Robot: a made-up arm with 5 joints.
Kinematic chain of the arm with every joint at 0, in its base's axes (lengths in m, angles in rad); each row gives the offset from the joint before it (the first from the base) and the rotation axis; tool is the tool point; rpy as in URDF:
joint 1: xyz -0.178 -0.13 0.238 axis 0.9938 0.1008 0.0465
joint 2: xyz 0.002 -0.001 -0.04 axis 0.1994 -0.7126 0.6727
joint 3: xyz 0.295 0 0.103 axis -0.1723 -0.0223 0.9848
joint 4: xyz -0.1 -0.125 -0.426 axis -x
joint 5: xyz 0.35 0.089 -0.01 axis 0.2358 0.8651 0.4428
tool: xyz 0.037 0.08 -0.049 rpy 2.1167 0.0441 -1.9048
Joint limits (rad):
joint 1: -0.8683..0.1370
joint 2: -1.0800..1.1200
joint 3: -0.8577..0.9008
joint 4: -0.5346..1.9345
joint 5: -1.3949..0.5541
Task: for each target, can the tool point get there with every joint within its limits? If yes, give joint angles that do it. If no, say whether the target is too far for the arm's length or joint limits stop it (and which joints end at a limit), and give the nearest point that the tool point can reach.
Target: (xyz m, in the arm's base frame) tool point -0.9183 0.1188 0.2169
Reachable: no: joint limits stop it (at a limit: joint 1, joint 2, joint 3, joint 4, joint 5) | nearest point -0.5246 -0.4201 -0.2624 | short by 0.822 m
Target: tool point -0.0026 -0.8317 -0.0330
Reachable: yes | joints -0.6380 -0.8731 -0.1919 0.3672 -1.0402
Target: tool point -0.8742 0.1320 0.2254
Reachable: no: joint limits stop it (at a limit: joint 1, joint 2, joint 3, joint 4, joint 5) | nearest point -0.5246 -0.4201 -0.2624 | short by 0.815 m
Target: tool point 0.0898 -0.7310 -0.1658
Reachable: yes | joints -0.3950 -0.4221 -0.6516 1.4087 -0.9357
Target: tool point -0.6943 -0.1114 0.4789
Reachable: no: joint limits stop it (at a limit: joint 1, joint 2, joint 3, joint 4) | nearest point -0.5172 -0.7131 0.1805 | short by 0.695 m
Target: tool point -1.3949 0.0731 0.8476
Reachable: no: too far | nearest point -0.5196 -0.7264 0.2002 | short by 1.351 m
